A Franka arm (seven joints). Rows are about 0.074 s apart.
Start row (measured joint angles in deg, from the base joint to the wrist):
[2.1, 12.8, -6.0, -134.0, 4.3, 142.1, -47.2]
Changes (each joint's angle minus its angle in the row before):
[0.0, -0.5, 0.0, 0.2, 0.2, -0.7, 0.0]
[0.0, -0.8, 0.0, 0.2, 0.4, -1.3, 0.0]
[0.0, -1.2, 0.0, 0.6, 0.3, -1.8, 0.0]
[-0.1, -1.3, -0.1, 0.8, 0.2, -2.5, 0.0]
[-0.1, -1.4, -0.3, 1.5, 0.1, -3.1, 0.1]
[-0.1, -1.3, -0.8, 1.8, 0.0, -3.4, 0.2]
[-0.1, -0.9, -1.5, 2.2, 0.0, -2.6, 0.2]
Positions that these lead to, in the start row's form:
[2.1, 12.3, -6.0, -133.8, 4.5, 141.4, -47.2]
[2.1, 11.5, -6.0, -133.6, 4.9, 140.1, -47.2]
[2.1, 10.3, -6.0, -133.0, 5.2, 138.3, -47.2]
[2.0, 9.0, -6.1, -132.2, 5.4, 135.8, -47.2]
[1.9, 7.6, -6.4, -130.7, 5.5, 132.7, -47.1]
[1.8, 6.3, -7.2, -128.9, 5.5, 129.3, -46.9]
[1.7, 5.4, -8.7, -126.7, 5.5, 126.7, -46.7]

